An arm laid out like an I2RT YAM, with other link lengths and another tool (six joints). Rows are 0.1 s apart.
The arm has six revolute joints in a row. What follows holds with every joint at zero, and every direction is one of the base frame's.
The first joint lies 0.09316 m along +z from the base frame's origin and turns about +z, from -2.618 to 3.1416 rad.
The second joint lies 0.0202 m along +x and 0.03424 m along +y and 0.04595 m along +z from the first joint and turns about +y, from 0 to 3.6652 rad.
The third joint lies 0.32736 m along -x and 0.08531 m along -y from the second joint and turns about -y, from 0 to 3.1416 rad.
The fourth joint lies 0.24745 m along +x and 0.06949 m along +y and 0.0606 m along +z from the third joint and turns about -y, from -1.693 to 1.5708 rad.
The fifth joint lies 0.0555 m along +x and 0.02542 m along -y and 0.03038 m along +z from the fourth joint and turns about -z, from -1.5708 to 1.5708 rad.
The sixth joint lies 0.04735 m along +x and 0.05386 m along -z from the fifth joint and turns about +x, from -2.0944 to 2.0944 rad.
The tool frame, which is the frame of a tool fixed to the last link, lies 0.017 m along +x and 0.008 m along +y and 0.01 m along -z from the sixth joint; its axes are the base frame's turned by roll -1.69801, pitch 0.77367 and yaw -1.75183 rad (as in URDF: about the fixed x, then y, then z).
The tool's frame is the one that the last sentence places.
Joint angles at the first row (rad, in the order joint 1, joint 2, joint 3, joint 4, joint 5, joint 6):
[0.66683, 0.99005, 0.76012, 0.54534, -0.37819, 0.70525]
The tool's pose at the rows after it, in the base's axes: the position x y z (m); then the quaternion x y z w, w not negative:
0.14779, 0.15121, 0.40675, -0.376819, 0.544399, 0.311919, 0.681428
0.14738, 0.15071, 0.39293, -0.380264, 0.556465, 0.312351, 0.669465
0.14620, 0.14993, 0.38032, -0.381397, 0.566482, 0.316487, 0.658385
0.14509, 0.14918, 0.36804, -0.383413, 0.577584, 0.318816, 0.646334
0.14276, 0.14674, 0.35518, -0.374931, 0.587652, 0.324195, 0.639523
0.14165, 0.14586, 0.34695, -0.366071, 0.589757, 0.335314, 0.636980
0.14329, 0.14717, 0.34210, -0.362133, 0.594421, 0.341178, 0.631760
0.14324, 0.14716, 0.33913, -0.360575, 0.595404, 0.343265, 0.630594
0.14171, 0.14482, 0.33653, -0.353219, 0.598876, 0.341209, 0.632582
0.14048, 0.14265, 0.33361, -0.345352, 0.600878, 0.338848, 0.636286
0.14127, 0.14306, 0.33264, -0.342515, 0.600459, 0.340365, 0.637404
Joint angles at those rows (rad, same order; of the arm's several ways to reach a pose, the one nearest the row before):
[0.66007, 0.99394, 0.70891, 0.55599, -0.38486, 0.71228]
[0.65824, 0.99402, 0.66975, 0.56133, -0.38912, 0.71405]
[0.65731, 0.99327, 0.63083, 0.57400, -0.39418, 0.72423]
[0.65653, 0.99400, 0.59576, 0.57946, -0.39845, 0.73037]
[0.65653, 0.98819, 0.54670, 0.61092, -0.38832, 0.75366]
[0.65651, 0.99144, 0.50875, 0.66122, -0.38717, 0.78503]
[0.65657, 1.00605, 0.49486, 0.68414, -0.38726, 0.80212]
[0.65671, 1.00973, 0.48351, 0.69910, -0.38703, 0.80810]
[0.65655, 0.99929, 0.46863, 0.70484, -0.37080, 0.81385]
[0.65654, 0.99122, 0.45123, 0.71966, -0.35335, 0.81891]
[0.65657, 0.99712, 0.44606, 0.73579, -0.35036, 0.82462]

